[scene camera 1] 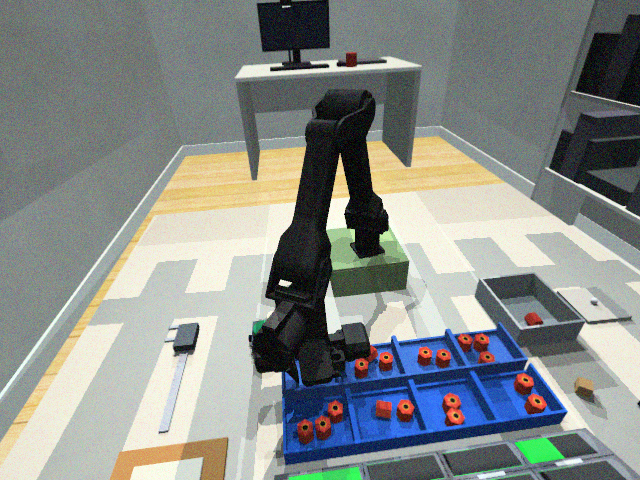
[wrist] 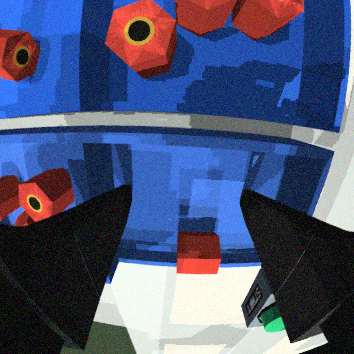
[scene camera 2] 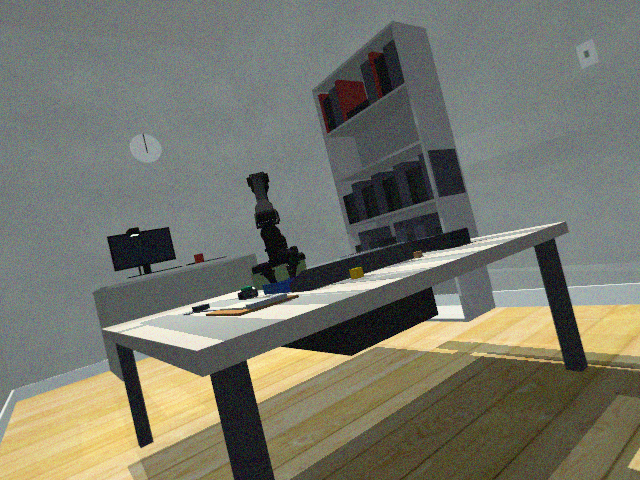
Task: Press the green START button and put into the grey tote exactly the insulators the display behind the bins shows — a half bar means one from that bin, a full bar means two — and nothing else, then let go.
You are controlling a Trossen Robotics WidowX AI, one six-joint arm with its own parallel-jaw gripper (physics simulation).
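Pixels of known places: gripper, fingertip midpoint: (wrist: 187,194); arm's base at its link origin: (scene camera 1: 367,248).
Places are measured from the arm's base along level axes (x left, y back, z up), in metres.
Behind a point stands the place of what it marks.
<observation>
My gripper (wrist: 187,194) @[z -0.076, x -0.208, y -0.241 m] is open and empty, over the blue bins (scene camera 1: 361,448) (scene camera 2: 277,285) (wrist: 150,165), at the back corner bin by the START button. In the wrist view, a red insulator (wrist: 198,252) @[z -0.058, x -0.210, y -0.214 m] lies at that bin's outer wall, below the gap between the fingertips; the arm hides it in scene view 1. Other red insulators (scene camera 1: 405,410) (wrist: 140,32) lie in the bins. The grey tote (scene camera 1: 553,334) @[z -0.057, x 0.243, y -0.320 m] holds one red insulator (scene camera 1: 532,318) @[z -0.056, x 0.238, y -0.275 m]. The green START button (scene camera 1: 258,326) @[z -0.044, x -0.287, y -0.112 m] (scene camera 2: 247,290) @[z -0.056, x -0.291, y -0.136 m] (wrist: 272,320) @[z -0.046, x -0.264, y -0.128 m] is partly hidden. The display (scene camera 1: 405,469) @[z -0.037, x -0.145, y -0.437 m], cut off below, shows a full bar (scene camera 1: 330,473) @[z -0.040, x -0.240, y -0.408 m] and a half bar (scene camera 1: 540,449) @[z -0.037, x 0.039, y -0.476 m].
A grey plate with a knob (scene camera 1: 599,310) @[z -0.076, x 0.406, y -0.293 m] lies beside the tote and a tan block (scene camera 1: 584,387) @[z -0.064, x 0.203, y -0.419 m] in front of it. Calipers (scene camera 1: 186,338) @[z -0.065, x -0.431, y -0.073 m] and an orange-brown frame (scene camera 1: 214,454) @[z -0.078, x -0.393, y -0.311 m] lie at the left. A yellow block (scene camera 2: 356,272) @[z -0.067, x -0.222, y -0.565 m] shows in scene view 2. The arm stands on a green block (scene camera 1: 369,280) @[z -0.043, x -0.022, y -0.064 m].
</observation>
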